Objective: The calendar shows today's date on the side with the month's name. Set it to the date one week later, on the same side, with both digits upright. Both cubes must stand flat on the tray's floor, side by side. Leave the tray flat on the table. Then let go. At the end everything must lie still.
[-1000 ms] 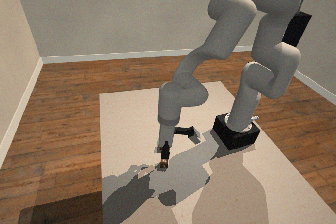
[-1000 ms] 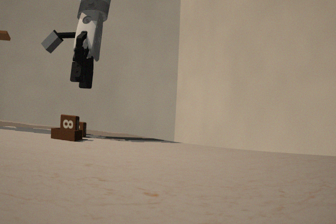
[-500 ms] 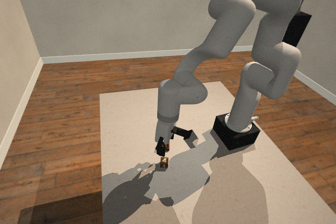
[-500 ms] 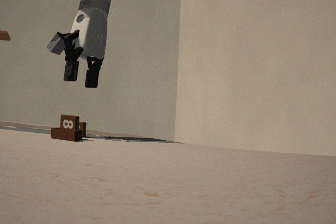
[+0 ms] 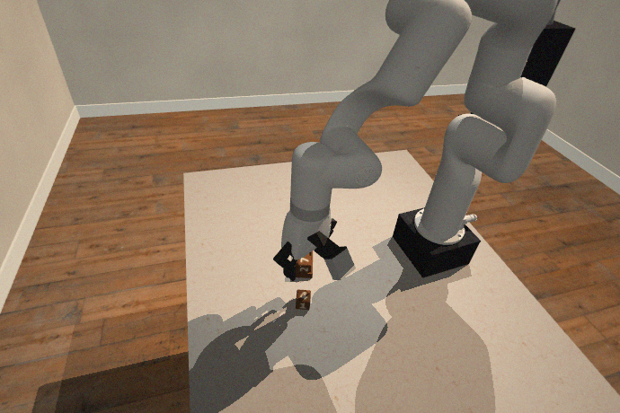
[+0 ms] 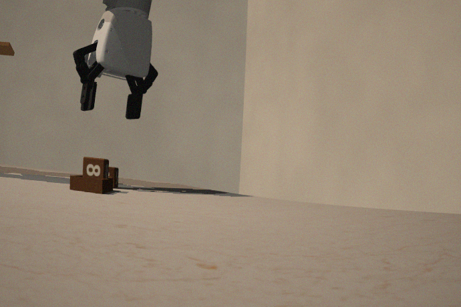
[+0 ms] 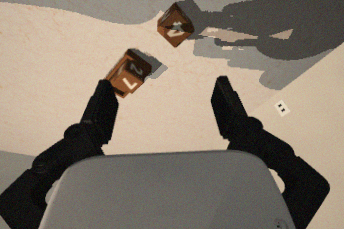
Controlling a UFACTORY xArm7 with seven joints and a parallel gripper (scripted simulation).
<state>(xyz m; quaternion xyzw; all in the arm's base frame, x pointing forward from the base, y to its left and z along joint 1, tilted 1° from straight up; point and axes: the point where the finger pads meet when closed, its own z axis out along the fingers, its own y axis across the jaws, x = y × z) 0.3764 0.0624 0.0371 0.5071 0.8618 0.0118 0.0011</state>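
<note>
Now: hand 11 cm above the brown calendar tray, 8 cm to the left of it and 3 cm past it.
</note>
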